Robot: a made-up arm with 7 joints.
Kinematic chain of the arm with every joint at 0, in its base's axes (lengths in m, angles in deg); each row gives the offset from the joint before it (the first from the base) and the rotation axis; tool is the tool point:
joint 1: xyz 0 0.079 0 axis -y
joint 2: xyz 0 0.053 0 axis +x
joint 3: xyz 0 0 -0.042 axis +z
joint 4: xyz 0 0 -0.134 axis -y
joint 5: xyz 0 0 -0.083 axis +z
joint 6: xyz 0 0 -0.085 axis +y
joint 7: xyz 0 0 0 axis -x
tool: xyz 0 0 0
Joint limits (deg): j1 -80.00..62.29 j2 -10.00..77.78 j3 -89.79..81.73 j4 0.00..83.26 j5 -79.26..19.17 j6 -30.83..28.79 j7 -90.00..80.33
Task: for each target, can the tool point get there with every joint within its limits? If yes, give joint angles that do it. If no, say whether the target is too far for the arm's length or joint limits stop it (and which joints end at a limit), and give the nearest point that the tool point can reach.
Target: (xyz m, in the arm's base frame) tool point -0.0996 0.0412 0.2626
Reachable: no: joint limits stop it (at a limit: joint 1, joint 2, joint 3, joint 4) | nearest point -0.1612 -0.0663 -0.0290 | short by 0.317 m
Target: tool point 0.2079 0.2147 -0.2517
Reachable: yes | joints 28.81 9.58 24.81 23.52 -61.84 -16.59 25.72
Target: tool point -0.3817 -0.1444 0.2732
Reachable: no: too far | nearest point -0.2593 -0.0404 -0.0462 | short by 0.358 m
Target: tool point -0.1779 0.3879 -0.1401
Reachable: yes | joints -60.35 51.92 -28.54 13.23 -34.51 -17.44 9.14
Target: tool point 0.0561 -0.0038 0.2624
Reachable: no: joint limits stop it (at a limit: joint 1, joint 2, joint 4) | nearest point 0.2255 0.0171 0.0455 | short by 0.276 m
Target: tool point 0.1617 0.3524 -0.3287
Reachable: no: too far | nearest point 0.1301 0.3093 -0.2645 | short by 0.084 m
